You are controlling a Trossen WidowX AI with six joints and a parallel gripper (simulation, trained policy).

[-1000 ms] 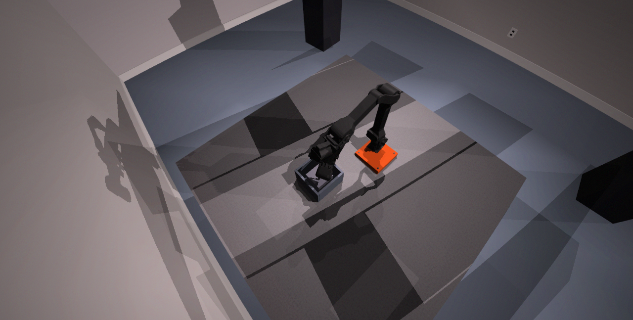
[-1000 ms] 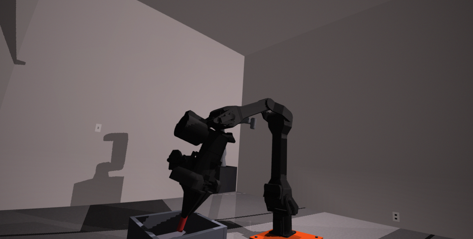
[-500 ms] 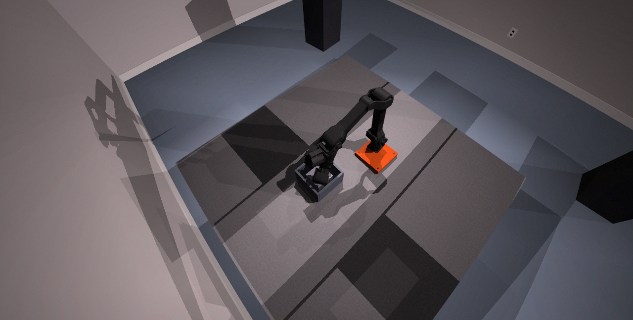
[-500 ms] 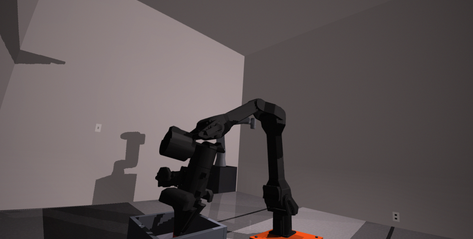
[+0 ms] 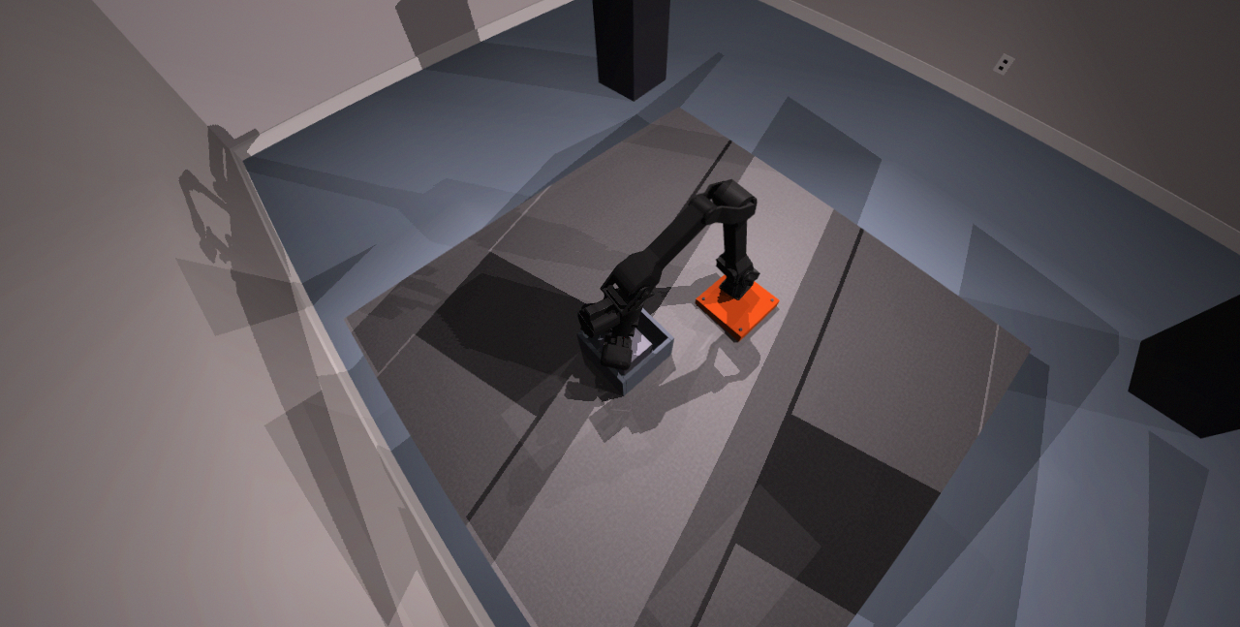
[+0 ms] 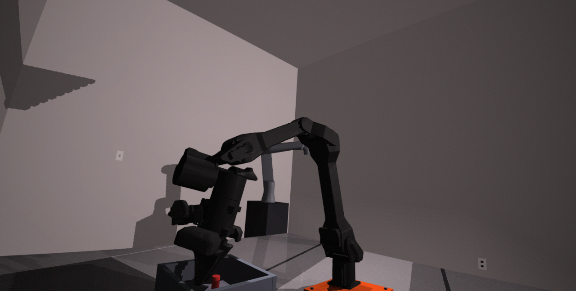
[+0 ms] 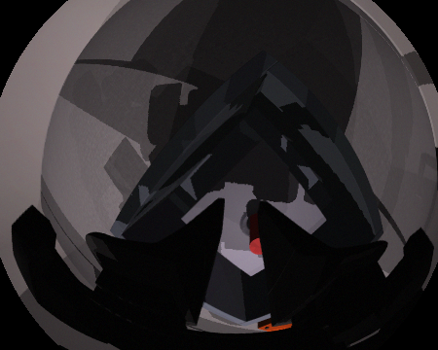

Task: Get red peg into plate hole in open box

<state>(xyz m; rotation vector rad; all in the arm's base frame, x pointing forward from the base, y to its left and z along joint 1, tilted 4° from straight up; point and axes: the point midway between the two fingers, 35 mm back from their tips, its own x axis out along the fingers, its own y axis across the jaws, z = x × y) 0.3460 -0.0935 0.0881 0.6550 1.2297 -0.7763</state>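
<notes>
Now: the red peg 30 mm below my gripper tip, 30 mm behind it and 10 mm to the left of it. The rest, counted from my gripper tip: dark grey box (50 mm below, 20 mm behind, 10 mm to the left); then pale plate (30 mm below, 20 mm behind, 10 mm to the left).
</notes>
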